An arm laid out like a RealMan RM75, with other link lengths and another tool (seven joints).
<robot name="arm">
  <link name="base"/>
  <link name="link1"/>
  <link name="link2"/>
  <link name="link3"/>
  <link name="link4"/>
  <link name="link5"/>
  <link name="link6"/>
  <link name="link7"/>
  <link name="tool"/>
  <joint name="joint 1" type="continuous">
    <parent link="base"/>
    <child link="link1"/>
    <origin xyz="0 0 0.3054"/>
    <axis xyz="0 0 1"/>
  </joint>
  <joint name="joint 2" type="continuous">
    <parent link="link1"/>
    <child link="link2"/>
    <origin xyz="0 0 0"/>
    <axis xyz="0 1 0"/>
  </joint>
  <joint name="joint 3" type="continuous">
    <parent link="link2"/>
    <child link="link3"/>
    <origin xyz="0 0 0.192"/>
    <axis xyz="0 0 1"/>
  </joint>
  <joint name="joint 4" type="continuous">
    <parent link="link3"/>
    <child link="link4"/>
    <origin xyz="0 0 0"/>
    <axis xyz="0 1 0"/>
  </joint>
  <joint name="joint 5" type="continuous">
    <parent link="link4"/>
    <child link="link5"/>
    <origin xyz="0 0 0.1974"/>
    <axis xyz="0 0 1"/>
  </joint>
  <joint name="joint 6" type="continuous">
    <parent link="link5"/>
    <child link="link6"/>
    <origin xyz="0 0 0"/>
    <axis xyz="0 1 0"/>
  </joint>
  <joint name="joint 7" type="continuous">
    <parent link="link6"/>
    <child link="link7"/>
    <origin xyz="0 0 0.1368"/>
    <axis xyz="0 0 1"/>
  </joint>
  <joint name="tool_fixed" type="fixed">
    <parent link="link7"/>
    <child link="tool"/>
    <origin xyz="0.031 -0.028 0.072" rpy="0 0.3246 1.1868"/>
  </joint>
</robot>
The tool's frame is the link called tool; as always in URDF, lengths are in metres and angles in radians. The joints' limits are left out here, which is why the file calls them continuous.
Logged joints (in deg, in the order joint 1, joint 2, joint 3, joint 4, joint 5, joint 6, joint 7), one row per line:
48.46, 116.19, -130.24, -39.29, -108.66, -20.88, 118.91
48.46, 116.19, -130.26, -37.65, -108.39, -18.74, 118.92
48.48, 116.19, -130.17, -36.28, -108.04, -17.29, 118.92
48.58, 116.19, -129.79, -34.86, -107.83, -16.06, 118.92
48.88, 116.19, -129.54, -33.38, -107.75, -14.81, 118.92
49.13, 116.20, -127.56, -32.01, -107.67, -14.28, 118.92
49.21, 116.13, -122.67, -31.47, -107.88, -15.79, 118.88
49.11, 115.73, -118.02, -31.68, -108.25, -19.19, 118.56
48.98, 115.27, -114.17, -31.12, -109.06, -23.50, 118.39
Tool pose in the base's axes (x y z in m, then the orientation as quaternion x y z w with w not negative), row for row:
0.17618, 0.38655, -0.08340, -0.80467, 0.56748, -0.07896, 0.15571
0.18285, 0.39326, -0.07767, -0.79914, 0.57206, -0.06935, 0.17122
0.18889, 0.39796, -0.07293, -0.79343, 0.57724, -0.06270, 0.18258
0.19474, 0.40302, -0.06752, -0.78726, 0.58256, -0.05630, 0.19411
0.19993, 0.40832, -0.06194, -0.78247, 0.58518, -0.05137, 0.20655
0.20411, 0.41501, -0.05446, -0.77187, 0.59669, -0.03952, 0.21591
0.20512, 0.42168, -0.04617, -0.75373, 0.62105, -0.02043, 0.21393
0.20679, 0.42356, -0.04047, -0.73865, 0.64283, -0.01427, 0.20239
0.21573, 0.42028, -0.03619, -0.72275, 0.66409, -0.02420, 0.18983
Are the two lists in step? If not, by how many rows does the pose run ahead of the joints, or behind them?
They are in step.
